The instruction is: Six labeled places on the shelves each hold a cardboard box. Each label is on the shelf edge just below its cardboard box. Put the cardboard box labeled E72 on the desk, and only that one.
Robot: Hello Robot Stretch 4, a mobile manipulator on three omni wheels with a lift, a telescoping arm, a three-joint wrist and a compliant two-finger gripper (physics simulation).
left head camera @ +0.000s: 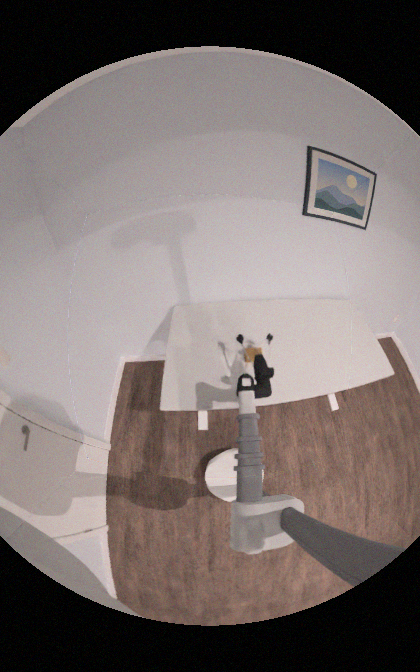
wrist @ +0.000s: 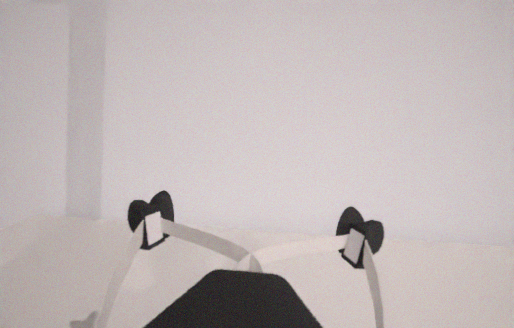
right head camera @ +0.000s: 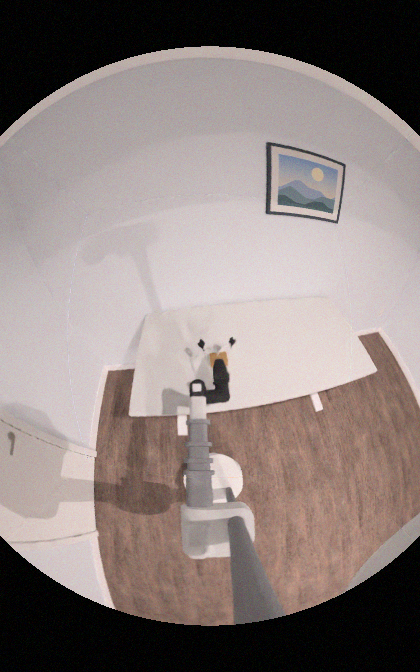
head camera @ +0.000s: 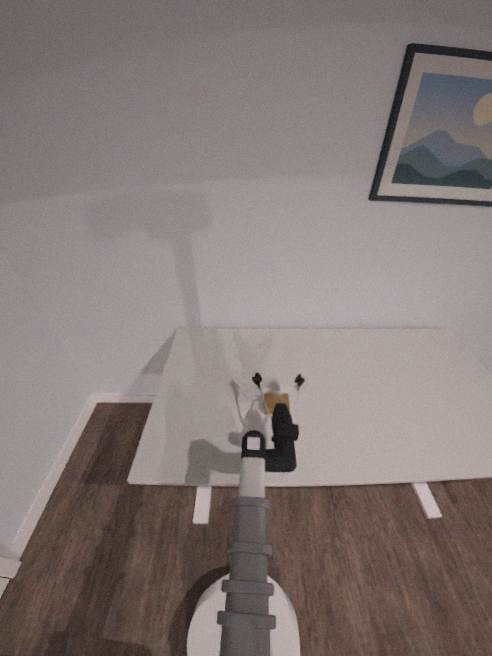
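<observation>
A small brown cardboard box (head camera: 270,401) (left head camera: 251,354) (right head camera: 214,356) rests on the white desk (head camera: 381,402) (left head camera: 325,345) (right head camera: 300,355) (wrist: 445,290), left of the desk's middle. The gripper body partly covers it in the head views. No label shows on it. My gripper (head camera: 278,379) (left head camera: 255,338) (right head camera: 217,343) (wrist: 255,217) is open, with its fingertips wide apart and nothing between them. It hangs above the desk and over the box, apart from it. The box does not show in the wrist view. The shelves and the E72 label do not show.
A wall stands behind the desk, with a framed mountain picture (head camera: 444,127) (left head camera: 340,192) (right head camera: 306,186) at the upper right. Wood floor (head camera: 338,561) (left head camera: 320,465) (right head camera: 305,475) lies in front of the desk. A pale cabinet-like surface (left head camera: 40,450) (right head camera: 40,460) stands at the left.
</observation>
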